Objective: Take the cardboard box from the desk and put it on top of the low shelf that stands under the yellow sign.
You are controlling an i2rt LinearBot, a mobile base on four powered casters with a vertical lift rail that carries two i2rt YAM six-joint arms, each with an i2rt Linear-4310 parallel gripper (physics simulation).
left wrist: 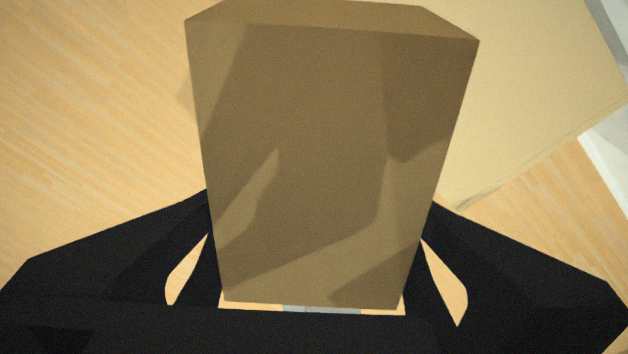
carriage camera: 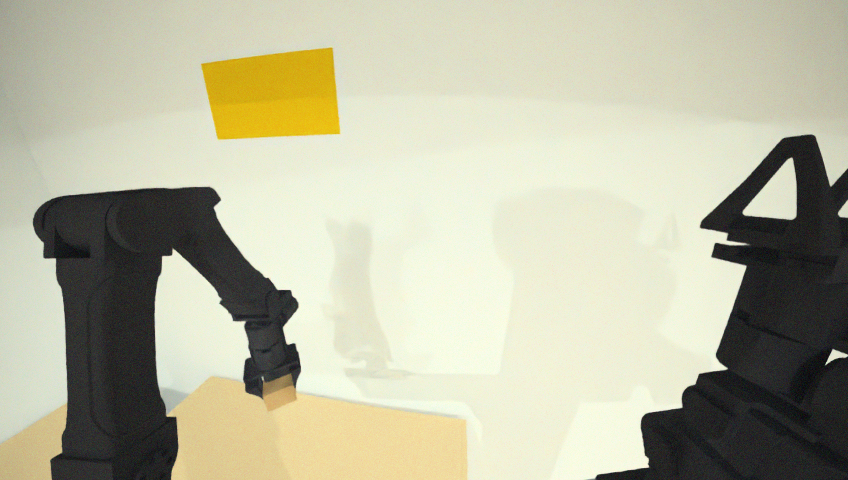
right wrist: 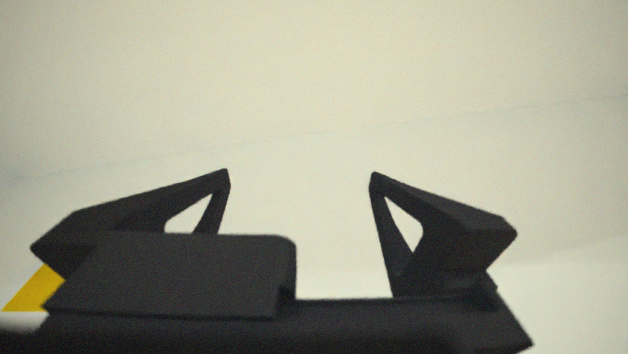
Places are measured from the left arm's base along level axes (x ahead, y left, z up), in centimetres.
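Where they show: left gripper, fingertip midpoint: [left wrist: 316, 194] [carriage camera: 280, 391]; right gripper, fingertip midpoint: [carriage camera: 844, 140] [right wrist: 300, 178].
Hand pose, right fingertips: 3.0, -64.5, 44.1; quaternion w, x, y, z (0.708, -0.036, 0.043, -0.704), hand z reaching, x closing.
Things, the pixels of their top centre, and the offset from my right fingertips, as dx, dy, dz. Level surfaces: height alone.
- brown cardboard box, top centre: [left wrist: 317, 206] [carriage camera: 277, 375] +25.2, +65.7, -50.0
- low shelf, surface height: dz -98.5
- yellow sign, top centre: [carriage camera: 262, 55] [right wrist: 99, 247] +56.7, +72.4, +25.6
- tan surface, surface height: dz -98.5
- Wood floor, surface height: dz -159.5
My left gripper [carriage camera: 275, 385] [left wrist: 316, 194] is shut on the brown cardboard box [carriage camera: 280, 396] [left wrist: 315, 125], with one finger on each side of it. The box is held in the air, and in the carriage view it overlaps the back edge of the tan top of the low shelf [carriage camera: 380, 443] [left wrist: 545, 95]. The gap between box and shelf top cannot be judged. The yellow sign [carriage camera: 273, 95] [right wrist: 36, 292] is on the wall above the shelf. My right gripper [right wrist: 300, 178] is open and empty, raised at the right of the carriage view. The desk does not show.
Another tan surface [carriage camera: 32, 437] shows at the lower left of the carriage view, partly behind the left arm. A pale wall [carriage camera: 446, 297] stands behind the shelf. Wood floor [left wrist: 90, 125] shows beside and below the box in the left wrist view.
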